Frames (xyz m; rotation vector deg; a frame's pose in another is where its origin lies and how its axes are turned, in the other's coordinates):
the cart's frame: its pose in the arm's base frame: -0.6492 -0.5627 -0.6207 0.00 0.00 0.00
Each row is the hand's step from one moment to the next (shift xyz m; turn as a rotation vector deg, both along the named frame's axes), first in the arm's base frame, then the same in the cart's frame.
Working: the arm's base frame: its pose in the cart's frame: 0.6492 0.5627 0.6207 0.00 0.00 0.00

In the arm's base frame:
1: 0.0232 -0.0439 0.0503 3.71 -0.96 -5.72
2: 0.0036 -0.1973 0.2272 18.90 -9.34 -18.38
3: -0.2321 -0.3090 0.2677 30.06 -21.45 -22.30
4: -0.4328 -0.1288 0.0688 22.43 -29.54 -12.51
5: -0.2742 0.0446 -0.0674 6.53 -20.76 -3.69
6: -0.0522 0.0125 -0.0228 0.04 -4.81 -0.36
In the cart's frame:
1: 0.0232 -0.0439 0.0503 3.71 -0.96 -5.72
2: 0.0036 -0.1973 0.2272 18.90 -9.34 -18.38
3: -0.2321 -0.3090 0.2677 30.06 -21.45 -22.30
4: -0.4328 -0.1288 0.0688 22.43 -29.54 -12.51
5: -0.2742 0.0446 -0.0674 6.53 -20.76 -3.69
6: -0.0522 0.0125 -0.0228 0.04 -4.81 -0.36

